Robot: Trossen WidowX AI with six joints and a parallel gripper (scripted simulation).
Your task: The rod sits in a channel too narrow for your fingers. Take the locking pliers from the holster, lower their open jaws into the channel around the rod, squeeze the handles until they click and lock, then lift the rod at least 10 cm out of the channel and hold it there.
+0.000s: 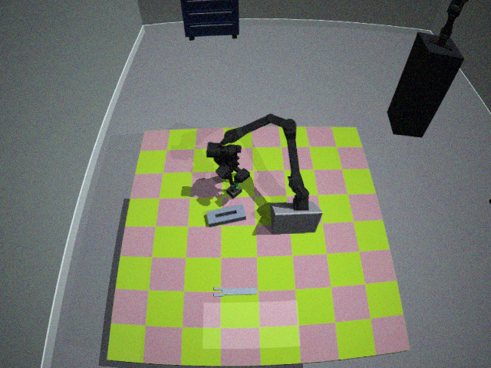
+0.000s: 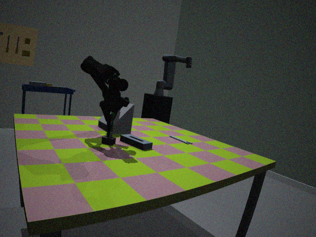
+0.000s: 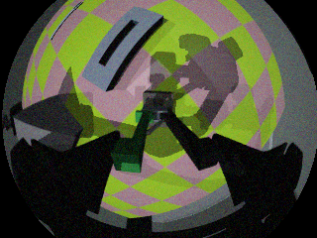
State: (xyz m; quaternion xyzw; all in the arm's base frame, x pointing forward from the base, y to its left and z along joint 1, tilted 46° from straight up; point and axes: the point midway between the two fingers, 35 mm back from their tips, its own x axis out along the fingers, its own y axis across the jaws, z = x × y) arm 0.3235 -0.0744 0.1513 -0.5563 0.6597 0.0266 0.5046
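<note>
The grey channel block is 15 cm to the left of my gripper tip, 11 cm below it and 2 cm ahead of it. Round my gripper tip: small dark holster: 11 cm below, 1 cm to the left, 1 cm behind; then thin flat grey tool: 52 cm to the left, 12 cm below, 4 cm behind.
</note>
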